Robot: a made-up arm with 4 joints.
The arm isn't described. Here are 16 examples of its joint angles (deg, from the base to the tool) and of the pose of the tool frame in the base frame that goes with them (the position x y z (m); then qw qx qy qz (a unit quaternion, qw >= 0)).
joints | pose
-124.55 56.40 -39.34 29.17 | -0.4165 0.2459 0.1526 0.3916 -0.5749 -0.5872 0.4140
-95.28 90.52 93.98 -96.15 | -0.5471 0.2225 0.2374 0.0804 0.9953 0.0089 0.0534
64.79 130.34 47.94 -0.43 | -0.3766 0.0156 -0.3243 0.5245 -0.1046 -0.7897 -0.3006
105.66 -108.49 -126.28 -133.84 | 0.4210 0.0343 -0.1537 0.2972 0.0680 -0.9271 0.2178
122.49 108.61 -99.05 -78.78 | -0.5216 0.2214 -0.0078 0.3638 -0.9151 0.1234 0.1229
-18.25 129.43 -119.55 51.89 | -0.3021 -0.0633 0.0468 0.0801 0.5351 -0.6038 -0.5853
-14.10 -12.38 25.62 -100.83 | 0.2237 -0.1187 0.7094 0.5137 -0.2193 0.8275 0.0578
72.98 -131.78 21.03 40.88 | 0.2752 -0.0197 -0.2529 0.4462 0.5566 0.5564 0.4261
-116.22 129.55 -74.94 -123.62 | -0.3838 -0.0425 0.5144 0.8335 -0.4149 0.2862 0.2264
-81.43 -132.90 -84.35 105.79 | 0.1736 -0.0695 0.2852 0.1643 -0.9135 0.3463 0.1361
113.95 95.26 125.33 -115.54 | -0.5165 -0.0586 -0.0072 0.9644 -0.0878 0.2418 -0.0608
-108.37 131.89 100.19 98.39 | -0.3029 0.1099 0.3422 0.3388 -0.0916 -0.2558 -0.9008
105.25 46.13 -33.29 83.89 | -0.2684 -0.1375 -0.1716 0.3194 0.2654 -0.3118 -0.8546
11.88 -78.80 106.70 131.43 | 0.2310 -0.1616 0.0908 0.4520 0.8258 -0.2415 -0.2355
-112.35 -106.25 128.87 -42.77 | 0.4301 -0.1157 0.3932 0.4584 0.1684 0.8688 0.0816
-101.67 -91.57 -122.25 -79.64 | 0.5044 0.1446 0.2684 0.0472 0.0862 0.3712 0.9233
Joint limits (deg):
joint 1: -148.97..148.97
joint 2: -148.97..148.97
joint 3: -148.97..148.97
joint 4: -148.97..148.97
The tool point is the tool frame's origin. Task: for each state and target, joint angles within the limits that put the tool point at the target. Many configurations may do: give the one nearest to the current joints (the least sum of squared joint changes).
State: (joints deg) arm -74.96 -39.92 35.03 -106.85
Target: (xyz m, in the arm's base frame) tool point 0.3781 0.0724 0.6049
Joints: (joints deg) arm -39.81 -34.10 25.66 -100.50
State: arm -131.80 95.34 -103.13 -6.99
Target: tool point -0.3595 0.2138 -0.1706
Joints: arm -147.36 57.45 -117.71 11.03
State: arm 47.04 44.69 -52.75 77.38
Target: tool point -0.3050 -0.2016 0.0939
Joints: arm 45.69 63.72 -64.10 75.67
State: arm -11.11 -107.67 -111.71 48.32
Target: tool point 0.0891 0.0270 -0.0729
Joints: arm 27.45 -146.92 -123.05 67.13
